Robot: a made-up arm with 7 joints.
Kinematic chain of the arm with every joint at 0, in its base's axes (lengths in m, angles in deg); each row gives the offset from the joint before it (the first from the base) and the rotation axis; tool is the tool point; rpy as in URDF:
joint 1: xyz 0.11 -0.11 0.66 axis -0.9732 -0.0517 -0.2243
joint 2: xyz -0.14 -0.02 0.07 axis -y
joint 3: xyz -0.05 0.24 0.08 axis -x
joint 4: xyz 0.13 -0.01 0 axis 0.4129 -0.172 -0.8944
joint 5: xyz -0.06 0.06 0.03 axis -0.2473 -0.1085 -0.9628
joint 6: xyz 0.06 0 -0.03 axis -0.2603 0.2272 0.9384
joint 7: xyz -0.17 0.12 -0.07 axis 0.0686 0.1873 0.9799
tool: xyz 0.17 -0.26 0.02 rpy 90 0 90
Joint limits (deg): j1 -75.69..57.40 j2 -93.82..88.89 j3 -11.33..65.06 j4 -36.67..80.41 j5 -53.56..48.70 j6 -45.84..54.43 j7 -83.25..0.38
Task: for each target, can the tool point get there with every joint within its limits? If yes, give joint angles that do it. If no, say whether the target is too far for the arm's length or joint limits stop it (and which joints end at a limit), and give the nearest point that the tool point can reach.
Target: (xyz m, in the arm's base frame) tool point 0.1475 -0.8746 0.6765
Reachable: no: joint limits stop it (at a limit: joint 1, joint 4, joint 6, joint 7) | nearest point 0.0659 -0.5852 0.7753 | short by 0.316 m
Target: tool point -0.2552 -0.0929 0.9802
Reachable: yes | joints -52.86 -13.43 13.09 36.51 20.38 6.04 -52.67
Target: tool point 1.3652 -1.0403 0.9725
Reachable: no: too far | nearest point 0.3446 -0.4003 0.9146 | short by 1.206 m
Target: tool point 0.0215 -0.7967 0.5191
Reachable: no: joint limits stop it (at a limit: joint 1, joint 4, joint 6, joint 7) | nearest point -0.0102 -0.5540 0.6804 | short by 0.293 m
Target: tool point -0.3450 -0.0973 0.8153
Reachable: yes | joints -39.28 10.55 57.58 -19.82 19.94 -16.50 -67.51
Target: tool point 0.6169 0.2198 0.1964
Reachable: no: joint limits stop it (at a limit: joint 1, joint 3, joint 4, joint 6, joint 7) | nearest point 0.4889 0.1826 0.2749 | short by 0.155 m
